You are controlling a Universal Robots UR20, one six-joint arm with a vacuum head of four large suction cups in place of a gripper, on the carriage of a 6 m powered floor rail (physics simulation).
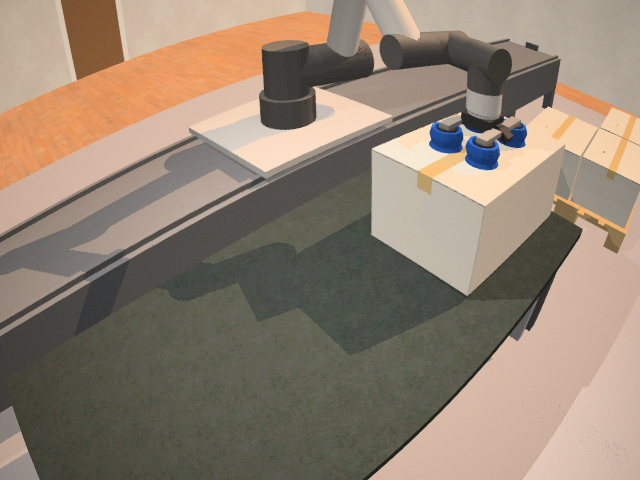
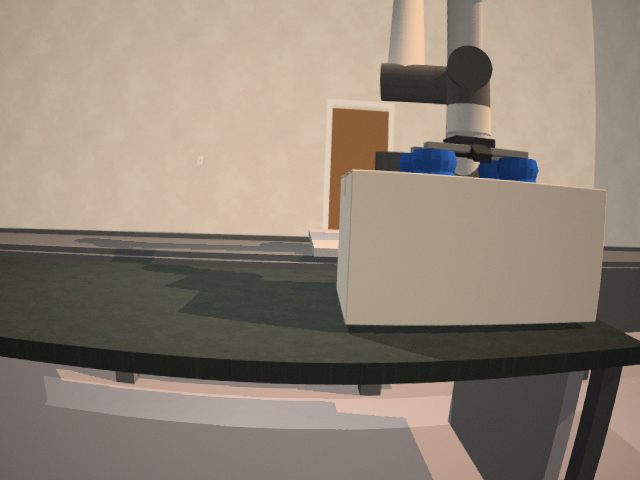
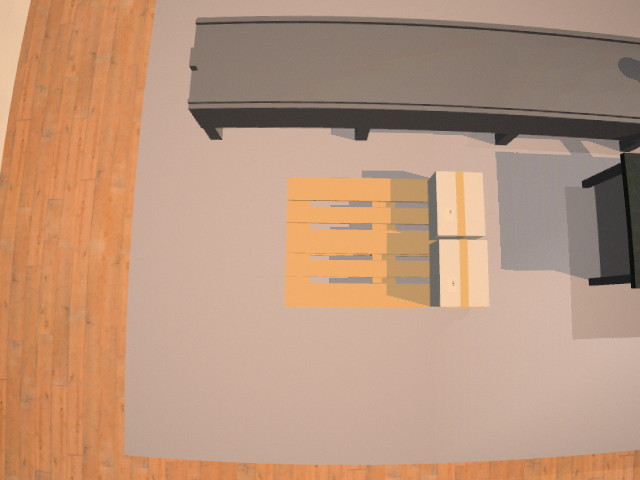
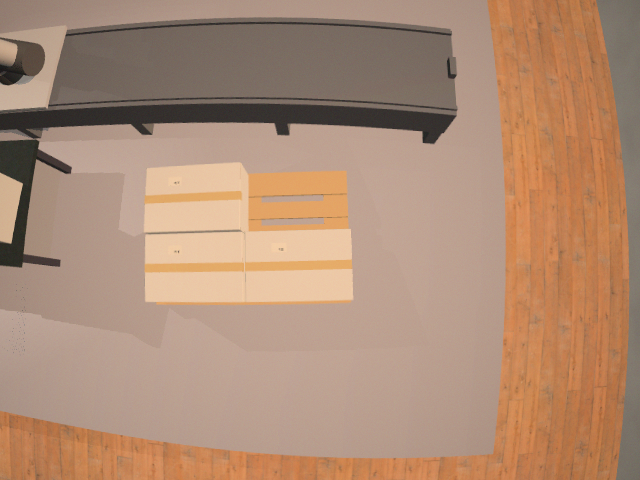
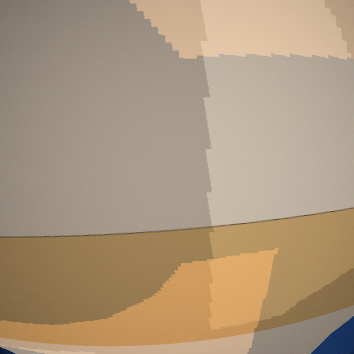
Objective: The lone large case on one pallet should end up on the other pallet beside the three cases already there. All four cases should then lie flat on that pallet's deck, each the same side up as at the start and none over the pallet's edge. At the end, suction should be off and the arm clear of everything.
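Seen in the pictures: hand, its tool point: (image 5: 179,249); arm's base, origin of its link: (image 1: 288,117).
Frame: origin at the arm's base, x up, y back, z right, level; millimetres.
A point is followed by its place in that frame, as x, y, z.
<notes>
The large white case (image 1: 423,227) {102, -953, 318} (image 2: 465,248) {131, -1142, 97} (image 4: 7,206) {69, -951, -250} (image 5: 100,125) {263, -995, 18} hangs level on my gripper (image 1: 480,138) {239, -946, 29} (image 2: 471,165), its taped side up. The blue cups press on its top. A thin shadow under it shows a slight gap above the dark table. On the south pallet (image 4: 297,183) {-427, -664, -1950}, three cases stand flat: one back left (image 4: 193,217) {-132, -947, -1403}, one front left (image 4: 193,286) {-132, -1325, -1432} and one front right (image 4: 297,286) {-133, -1291, -1998}. Bare deck shows at the back right. The north pallet (image 3: 330,188) {-427, -669, 3232} holds two smaller taped cases (image 3: 475,206) {-215, -814, 2391} (image 3: 478,279) {-190, -1239, 2396} along its right end.
The dark table (image 1: 206,387) {-40, -884, 994} (image 2: 103,310) {-40, -1068, 842} stands between the pallets, alongside the raised floor rail (image 3: 361,62) (image 4: 336,62). The arm's white carriage (image 1: 232,131) {0, 80, 244} sits on the rail. Pallet cases (image 1: 610,191) {-252, -1273, -1134} stand beyond the table's far end.
</notes>
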